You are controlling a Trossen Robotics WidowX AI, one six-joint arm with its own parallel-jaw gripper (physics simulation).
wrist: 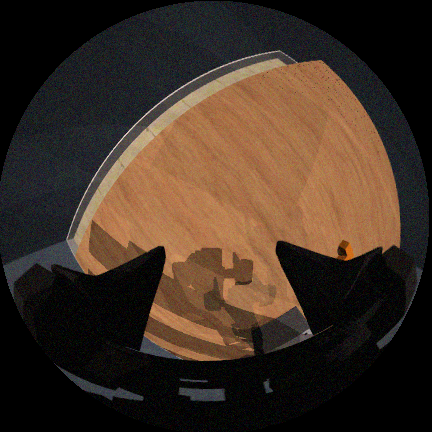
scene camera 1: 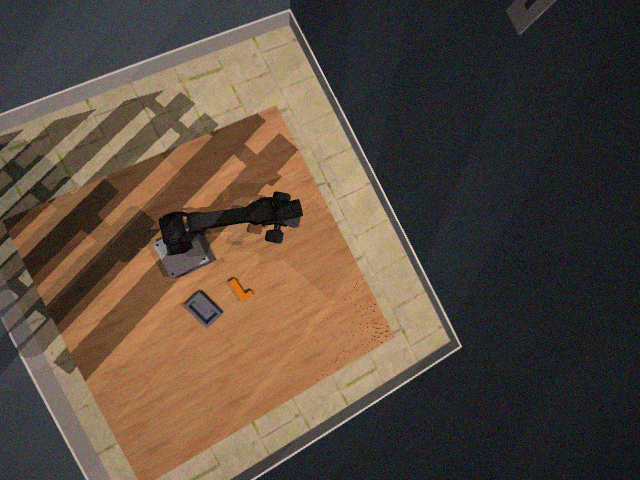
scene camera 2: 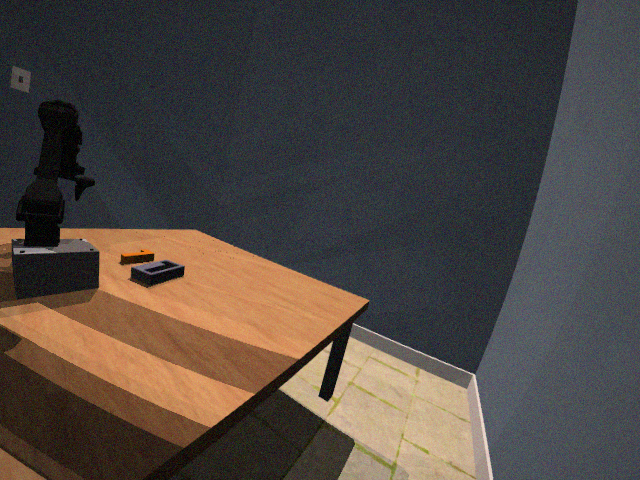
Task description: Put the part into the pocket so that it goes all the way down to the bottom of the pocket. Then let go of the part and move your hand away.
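Places are measured from the arm's base along level axes (x ahead, y left, z up), in centimetres.
Where they show: gripper, between the fingertips: [wrist: 221, 249] [scene camera 2: 64, 197]; arm's base, origin of its link: [scene camera 1: 182, 244] [scene camera 2: 41, 243].
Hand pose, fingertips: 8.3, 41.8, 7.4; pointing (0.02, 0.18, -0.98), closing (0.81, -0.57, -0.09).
Note:
Each offset is from my fingertips to the top centre of the thing, as dx, dy, dz. "*": to the spot under its first point. Level surfaces: height alone.
The orange L-shaped part @(+19.1, -29.7, -14.9) [scene camera 1: 239, 290] [scene camera 2: 136, 257] lies flat on the wooden table, beside the pocket block and apart from it. In the wrist view a piece of the orange part @(* +23.6, -28.2, -14.9) [wrist: 349, 249] shows at the right, partly hidden behind a finger. The grey rectangular block @(+20.6, -48.2, -14.2) [scene camera 1: 190, 305] [scene camera 2: 148, 277] with the recessed pocket sits on the table; the part is outside the pocket. The block does not show in the wrist view. My gripper [wrist: 221, 249] is open and empty, its two black fingers wide apart. It is raised above the table, away from the part and the block.
The arm's grey base box [scene camera 1: 187, 262] [scene camera 2: 56, 271] stands near the part and the block. The wooden table @(dz -17.9) [scene camera 1: 217, 382] [scene camera 2: 248, 304] carries dark shadow bands. The table's edge and tiled floor [scene camera 2: 382, 413] show beyond.

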